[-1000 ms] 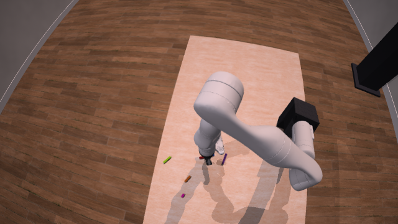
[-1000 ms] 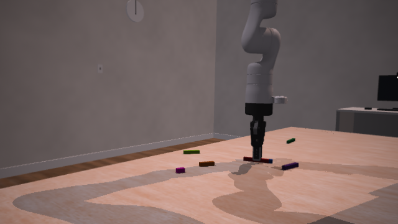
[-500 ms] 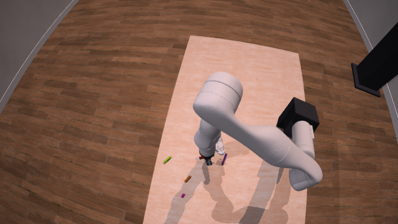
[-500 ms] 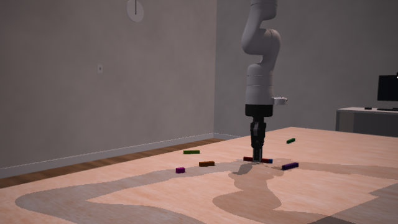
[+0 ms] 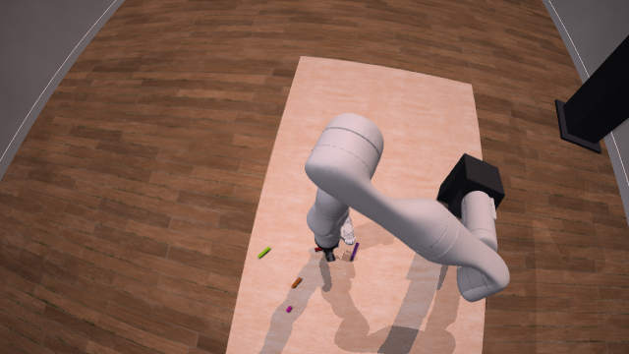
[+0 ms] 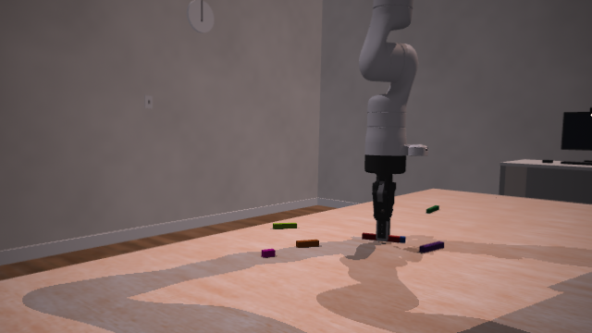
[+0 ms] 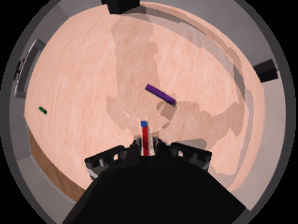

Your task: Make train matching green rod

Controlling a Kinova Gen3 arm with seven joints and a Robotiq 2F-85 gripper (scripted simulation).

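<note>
Now: hand 20 mm above the red rod and 10 mm short of it. Also, from my hand: orange rod (140 mm to the left, 60 mm ahead, 20 mm below); then blue rod (30 mm behind, 20 mm to the right, 20 mm below); then purple rod (90 mm behind, 20 mm to the right, 20 mm below).
</note>
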